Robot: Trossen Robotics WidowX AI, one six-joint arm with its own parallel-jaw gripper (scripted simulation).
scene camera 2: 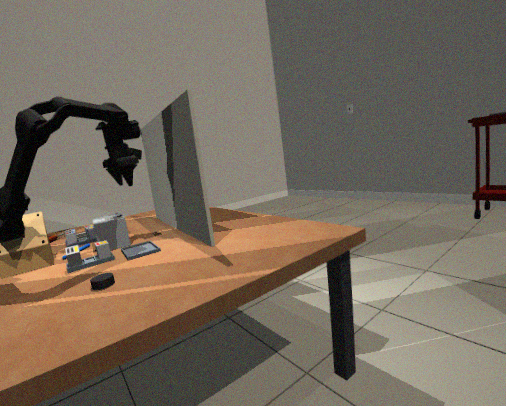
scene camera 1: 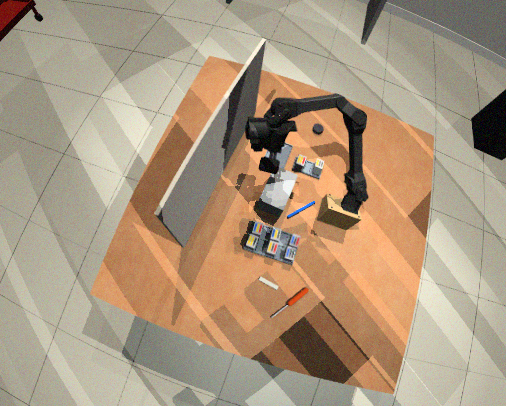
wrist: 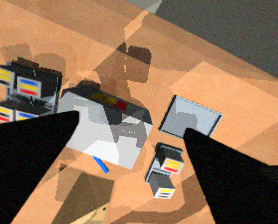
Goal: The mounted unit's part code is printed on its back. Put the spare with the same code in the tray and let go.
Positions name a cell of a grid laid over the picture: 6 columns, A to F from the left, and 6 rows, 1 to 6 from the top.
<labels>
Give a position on a grey tray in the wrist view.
At D4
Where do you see a mounted unit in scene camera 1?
D3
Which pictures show my gripper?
Scene camera 2, scene camera 1 and the wrist view: all of them.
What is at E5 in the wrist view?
My gripper.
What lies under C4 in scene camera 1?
A tall grey panel.
</labels>
